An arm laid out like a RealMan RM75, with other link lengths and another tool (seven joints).
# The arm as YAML. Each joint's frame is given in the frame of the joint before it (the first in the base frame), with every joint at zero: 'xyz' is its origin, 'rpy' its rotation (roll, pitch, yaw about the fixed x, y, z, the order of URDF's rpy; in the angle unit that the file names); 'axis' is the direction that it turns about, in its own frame. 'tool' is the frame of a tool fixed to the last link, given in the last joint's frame.
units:
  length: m
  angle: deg
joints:
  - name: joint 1
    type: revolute
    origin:
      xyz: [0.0, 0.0, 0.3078]
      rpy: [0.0, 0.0, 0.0]
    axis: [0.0, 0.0, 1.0]
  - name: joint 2
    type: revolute
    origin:
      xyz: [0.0, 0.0, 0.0]
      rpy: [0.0, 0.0, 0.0]
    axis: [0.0, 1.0, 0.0]
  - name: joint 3
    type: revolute
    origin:
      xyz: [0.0, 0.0, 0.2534]
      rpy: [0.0, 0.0, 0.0]
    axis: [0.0, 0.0, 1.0]
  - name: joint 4
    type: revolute
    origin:
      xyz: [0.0, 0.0, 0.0]
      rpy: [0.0, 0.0, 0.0]
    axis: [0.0, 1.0, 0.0]
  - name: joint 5
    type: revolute
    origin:
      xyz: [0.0, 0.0, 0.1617]
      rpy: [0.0, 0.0, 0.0]
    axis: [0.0, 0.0, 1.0]
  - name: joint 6
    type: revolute
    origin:
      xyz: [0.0, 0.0, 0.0]
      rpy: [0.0, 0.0, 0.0]
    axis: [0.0, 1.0, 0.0]
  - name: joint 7
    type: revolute
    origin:
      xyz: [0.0, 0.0, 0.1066]
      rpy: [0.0, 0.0, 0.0]
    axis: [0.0, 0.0, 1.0]
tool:
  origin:
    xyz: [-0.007, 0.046, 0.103]
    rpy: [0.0, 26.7, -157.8]
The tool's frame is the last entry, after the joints.
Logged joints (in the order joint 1, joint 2, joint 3, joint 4, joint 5, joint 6, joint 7), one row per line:
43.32 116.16 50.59 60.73 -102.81 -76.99 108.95
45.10 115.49 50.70 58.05 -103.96 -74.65 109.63
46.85 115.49 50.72 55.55 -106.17 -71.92 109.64
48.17 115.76 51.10 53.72 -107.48 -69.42 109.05
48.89 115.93 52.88 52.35 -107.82 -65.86 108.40
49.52 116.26 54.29 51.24 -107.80 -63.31 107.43
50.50 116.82 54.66 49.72 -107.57 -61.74 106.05
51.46 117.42 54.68 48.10 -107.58 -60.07 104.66
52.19 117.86 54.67 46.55 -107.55 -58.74 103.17
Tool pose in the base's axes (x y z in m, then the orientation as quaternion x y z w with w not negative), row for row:
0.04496 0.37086 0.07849 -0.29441 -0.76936 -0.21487 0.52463
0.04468 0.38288 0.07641 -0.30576 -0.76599 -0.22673 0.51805
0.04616 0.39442 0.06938 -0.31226 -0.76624 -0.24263 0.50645
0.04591 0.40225 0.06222 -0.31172 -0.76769 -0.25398 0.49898
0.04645 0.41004 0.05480 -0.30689 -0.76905 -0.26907 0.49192
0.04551 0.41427 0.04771 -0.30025 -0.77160 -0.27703 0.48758
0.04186 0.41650 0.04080 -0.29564 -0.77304 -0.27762 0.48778
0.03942 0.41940 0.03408 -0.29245 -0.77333 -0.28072 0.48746
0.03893 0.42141 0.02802 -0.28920 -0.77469 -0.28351 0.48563
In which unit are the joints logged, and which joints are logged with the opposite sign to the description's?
The joints are logged in degrees. Opposite sign: joint 3, joint 4.
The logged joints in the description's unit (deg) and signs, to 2 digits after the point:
43.32 116.16 -50.59 -60.73 -102.81 -76.99 108.95
45.10 115.49 -50.70 -58.05 -103.96 -74.65 109.63
46.85 115.49 -50.72 -55.55 -106.17 -71.92 109.64
48.17 115.76 -51.10 -53.72 -107.48 -69.42 109.05
48.89 115.93 -52.88 -52.35 -107.82 -65.86 108.40
49.52 116.26 -54.29 -51.24 -107.80 -63.31 107.43
50.50 116.82 -54.66 -49.72 -107.57 -61.74 106.05
51.46 117.42 -54.68 -48.10 -107.58 -60.07 104.66
52.19 117.86 -54.67 -46.55 -107.55 -58.74 103.17

